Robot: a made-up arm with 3 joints. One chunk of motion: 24 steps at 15 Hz.
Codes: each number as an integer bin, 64 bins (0 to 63) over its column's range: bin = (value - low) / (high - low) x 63, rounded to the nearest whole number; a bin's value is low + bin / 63 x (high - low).
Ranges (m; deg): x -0.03..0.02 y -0.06..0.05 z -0.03..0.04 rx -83..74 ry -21..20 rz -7..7
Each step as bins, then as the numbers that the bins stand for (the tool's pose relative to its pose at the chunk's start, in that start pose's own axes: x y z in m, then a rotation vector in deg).
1 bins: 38 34 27 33 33 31
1 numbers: 0.0002 -0.0006 0.0000 -0.76 0.48 -0.11
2 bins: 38 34 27 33 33 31
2 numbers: 0.0002 -0.0006 0.0000 -0.76 0.48 -0.11
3 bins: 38 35 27 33 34 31
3 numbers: 0.0002 0.0011 0.0000 -0.76 1.13 -0.11
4 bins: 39 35 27 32 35 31
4 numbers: 0.0010 0.0011 0.0000 -3.25 1.78 -0.11
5 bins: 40 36 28 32 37 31
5 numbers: 0.0017 0.0029 0.0011 -3.25 3.08 -0.11
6 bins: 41 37 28 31 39 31
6 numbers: 0.0025 0.0046 0.0011 -5.75 4.38 -0.11
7 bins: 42 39 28 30 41 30
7 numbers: 0.0033 0.0081 0.0011 -8.24 5.68 -0.33
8 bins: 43 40 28 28 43 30
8 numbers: 0.0041 0.0098 0.0011 -13.22 6.98 -0.33
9 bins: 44 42 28 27 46 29
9 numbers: 0.0049 0.0133 0.0011 -15.71 8.94 -0.56
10 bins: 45 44 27 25 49 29
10 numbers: 0.0057 0.0168 0.0000 -20.70 10.89 -0.56
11 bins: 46 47 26 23 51 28
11 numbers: 0.0065 0.0221 -0.0011 -25.68 12.19 -0.78
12 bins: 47 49 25 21 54 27
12 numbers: 0.0073 0.0256 -0.0022 -30.67 14.14 -1.00
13 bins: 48 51 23 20 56 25
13 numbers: 0.0081 0.0290 -0.0044 -33.16 15.44 -1.44
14 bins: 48 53 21 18 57 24
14 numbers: 0.0081 0.0325 -0.0067 -38.14 16.10 -1.67
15 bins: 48 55 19 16 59 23
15 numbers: 0.0081 0.0360 -0.0089 -43.13 17.40 -1.89
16 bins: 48 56 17 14 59 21
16 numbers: 0.0081 0.0378 -0.0111 -48.11 17.40 -2.33
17 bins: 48 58 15 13 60 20
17 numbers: 0.0081 0.0413 -0.0133 -50.60 18.05 -2.56
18 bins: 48 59 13 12 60 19
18 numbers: 0.0081 0.0430 -0.0156 -53.10 18.05 -2.78
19 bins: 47 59 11 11 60 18
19 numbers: 0.0073 0.0430 -0.0178 -55.59 18.05 -3.00
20 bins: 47 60 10 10 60 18
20 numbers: 0.0073 0.0448 -0.0189 -58.08 18.05 -3.00
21 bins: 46 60 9 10 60 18
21 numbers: 0.0065 0.0448 -0.0200 -58.08 18.05 -3.00
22 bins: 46 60 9 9 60 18
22 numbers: 0.0065 0.0448 -0.0200 -60.57 18.05 -3.00
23 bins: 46 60 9 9 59 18
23 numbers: 0.0065 0.0448 -0.0200 -60.57 17.40 -3.00
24 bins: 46 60 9 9 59 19
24 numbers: 0.0065 0.0448 -0.0200 -60.57 17.40 -2.78
